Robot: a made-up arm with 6 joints. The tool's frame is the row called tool. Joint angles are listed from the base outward.
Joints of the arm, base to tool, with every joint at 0 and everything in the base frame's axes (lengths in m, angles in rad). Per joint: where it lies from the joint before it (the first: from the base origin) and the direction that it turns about. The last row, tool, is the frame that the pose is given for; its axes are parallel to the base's.
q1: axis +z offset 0 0 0.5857
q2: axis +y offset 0.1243 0 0
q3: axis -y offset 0 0 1.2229
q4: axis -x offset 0 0 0.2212
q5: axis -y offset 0.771 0 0
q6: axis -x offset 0.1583 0 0
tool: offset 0 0 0
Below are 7 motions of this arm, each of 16 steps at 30 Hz.
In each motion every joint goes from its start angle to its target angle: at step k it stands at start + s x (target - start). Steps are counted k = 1, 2, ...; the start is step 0. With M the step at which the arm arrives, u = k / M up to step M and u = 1 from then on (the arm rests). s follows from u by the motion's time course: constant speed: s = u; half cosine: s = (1 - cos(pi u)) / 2; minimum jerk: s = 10 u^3 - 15 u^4 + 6 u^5.
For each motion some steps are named. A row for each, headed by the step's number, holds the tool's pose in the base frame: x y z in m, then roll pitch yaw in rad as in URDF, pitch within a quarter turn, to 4 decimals.
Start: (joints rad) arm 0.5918 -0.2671 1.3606 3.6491 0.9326 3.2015
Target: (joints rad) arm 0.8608 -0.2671 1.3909 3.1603 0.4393 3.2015
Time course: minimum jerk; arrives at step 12
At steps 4, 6, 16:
4: -0.2653 -0.2586 2.6342 -0.0242 -0.7996 0.2184
6: -0.2719 -0.2764 2.6475 -0.0275 -0.9542 0.4374
16: -0.2802 -0.3280 2.6626 -0.0552 -1.2187 0.8377

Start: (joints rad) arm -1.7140 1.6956 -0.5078 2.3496 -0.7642 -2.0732
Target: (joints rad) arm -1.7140 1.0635 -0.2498 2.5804 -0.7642 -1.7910
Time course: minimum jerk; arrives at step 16
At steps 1, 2, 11, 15, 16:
1: -0.2279 -1.0348 -0.4557 -2.0855 1.0549 2.9316
2: -0.2295 -1.0472 -0.4486 -2.0646 1.0574 2.9558
11: -0.2969 -1.6239 0.2038 -1.2262 0.7250 -2.2657
15: -0.3034 -1.6955 0.4011 -1.1880 0.5829 -2.1712
16: -0.3035 -1.6963 0.4037 -1.1877 0.5811 -2.1702

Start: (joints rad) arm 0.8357 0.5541 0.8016 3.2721 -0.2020 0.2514
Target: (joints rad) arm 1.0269 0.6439 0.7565 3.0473 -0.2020 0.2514
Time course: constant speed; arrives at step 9
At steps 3, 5, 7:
3: 1.0280 1.2968 2.0399 2.8310 -0.4042 0.9116
5: 0.9926 1.3649 2.0005 2.8842 -0.3746 0.9431
7: 0.9527 1.4315 1.9601 2.9368 -0.3444 0.9750

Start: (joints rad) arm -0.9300 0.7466 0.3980 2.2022 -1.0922 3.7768
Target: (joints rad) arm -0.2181 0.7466 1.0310 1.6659 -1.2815 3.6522
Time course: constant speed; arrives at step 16
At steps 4, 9, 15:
4: 1.2514 -1.3436 1.6095 0.5639 -0.3538 -1.7701
9: 1.4669 -1.0203 1.7584 0.8891 -0.3092 -1.7113
15: 1.5932 -0.5835 1.9150 1.2519 -0.1919 -1.5674

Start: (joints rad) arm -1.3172 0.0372 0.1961 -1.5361 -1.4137 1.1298
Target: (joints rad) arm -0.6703 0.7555 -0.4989 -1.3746 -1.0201 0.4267
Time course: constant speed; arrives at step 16
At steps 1, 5, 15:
1: 0.4407 -0.9188 2.0746 0.4074 0.0312 0.1095
5: 0.7000 -1.0837 1.7396 0.9119 0.1563 0.2076
15: 1.1768 -0.8355 0.8080 2.1991 0.5522 0.8005

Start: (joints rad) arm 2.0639 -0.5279 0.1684 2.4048 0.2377 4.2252
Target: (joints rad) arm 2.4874 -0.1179 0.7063 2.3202 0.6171 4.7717
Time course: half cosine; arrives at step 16
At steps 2, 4, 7, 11, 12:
2: -0.0755 0.0806 2.3946 -0.4749 -0.5052 2.2735
4: -0.1036 0.1079 2.4238 -0.5427 -0.4868 2.3506
7: -0.1820 0.1646 2.4833 -0.7026 -0.4430 2.5322
11: -0.3232 0.2212 2.5459 -0.9367 -0.3773 2.7971
12: -0.3548 0.2279 2.5549 -0.9839 -0.3638 2.8503

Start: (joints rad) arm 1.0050 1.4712 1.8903 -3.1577 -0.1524 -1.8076
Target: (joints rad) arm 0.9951 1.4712 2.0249 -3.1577 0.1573 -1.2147
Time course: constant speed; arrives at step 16
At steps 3, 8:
3: 1.1175 1.7520 1.3196 -1.4282 -0.5387 1.0014
8: 1.1126 1.7330 1.3369 -1.6144 -0.4840 1.0001

